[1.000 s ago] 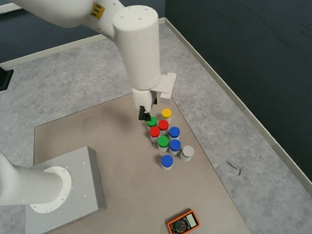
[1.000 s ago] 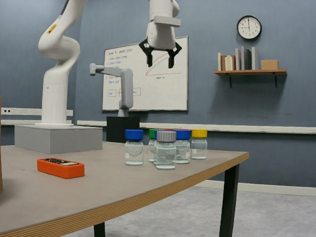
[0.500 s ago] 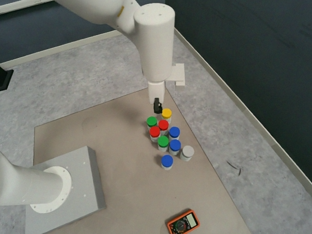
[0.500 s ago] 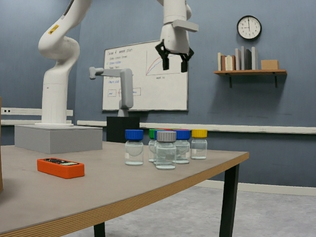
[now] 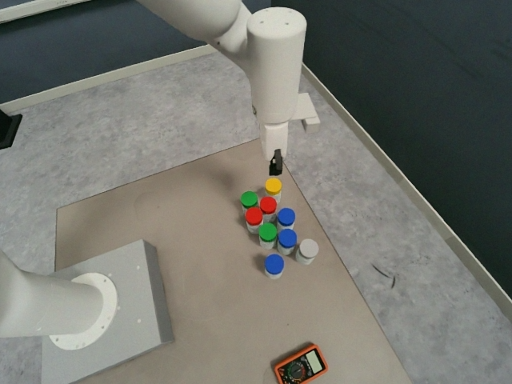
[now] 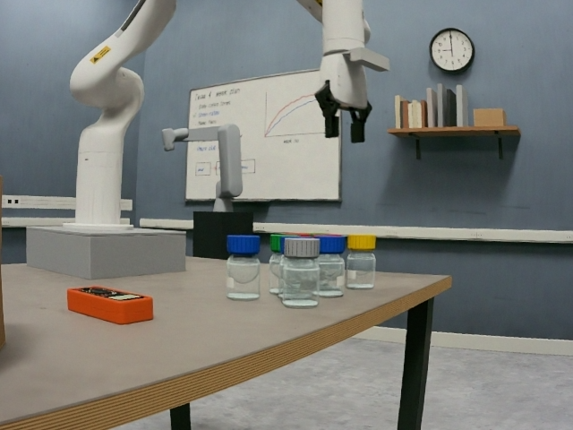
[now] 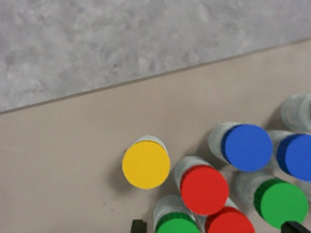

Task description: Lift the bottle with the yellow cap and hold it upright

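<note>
Now: the yellow-capped bottle 20 mm ahead of my hand, 40 mm to the left of it and 250 mm below it. Also, from my hand: grey-capped bottle 50 mm ahead, 200 mm to the right, 250 mm below; orange multimeter 60 mm behind, 480 mm to the right, 280 mm below.
</note>
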